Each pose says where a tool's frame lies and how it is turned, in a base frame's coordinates. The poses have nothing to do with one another.
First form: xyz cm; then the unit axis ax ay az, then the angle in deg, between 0 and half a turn.
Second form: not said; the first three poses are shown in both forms.
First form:
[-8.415 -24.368 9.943 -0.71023 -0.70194 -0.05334 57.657]
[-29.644 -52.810 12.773 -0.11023 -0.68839 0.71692 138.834]
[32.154 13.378 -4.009 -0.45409 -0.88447 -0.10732 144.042]
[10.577 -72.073 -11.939 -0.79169 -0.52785 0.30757 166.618]
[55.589 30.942 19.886 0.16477 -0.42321 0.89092 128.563]
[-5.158 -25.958 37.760 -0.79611 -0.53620 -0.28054 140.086]
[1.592 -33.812 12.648 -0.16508 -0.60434 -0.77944 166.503]
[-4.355 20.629 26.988 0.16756 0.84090 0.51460 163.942]
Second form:
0.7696 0.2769 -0.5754 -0.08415; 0.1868 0.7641 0.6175 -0.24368; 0.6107 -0.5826 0.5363 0.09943; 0 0 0 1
-0.7315 -0.3389 -0.5916 -0.29644; 0.6049 0.0778 -0.7925 -0.52810; 0.3146 -0.9376 0.1481 0.12773; 0 0 0 1
-0.4363 0.7897 -0.4312 0.32154; 0.6637 0.6061 0.4384 0.13378; 0.6075 -0.0949 -0.7886 -0.04009; 0 0 0 1
0.2637 0.7533 -0.6026 0.10577; 0.8956 -0.4232 -0.1371 -0.72073; -0.3582 -0.5035 -0.7862 -0.11939; 0 0 0 1
-0.5793 -0.8098 -0.0926 0.55589; 0.5834 -0.3326 -0.7409 0.30942; 0.5692 -0.4833 0.6652 0.19886; 0 0 0 1
0.3529 0.9343 0.0506 -0.05158; 0.5743 -0.2590 0.7766 -0.25958; 0.7387 -0.2450 -0.6279 0.37760; 0 0 0 1
-0.9186 0.3787 0.1127 0.01592; 0.0149 -0.2520 0.9676 -0.33812; 0.3948 0.8906 0.2259 0.12648; 0 0 0 1
-0.9059 0.1340 0.4017 -0.04355; 0.4186 0.4257 0.8022 0.20629; -0.0635 0.8949 -0.4417 0.26988; 0 0 0 1

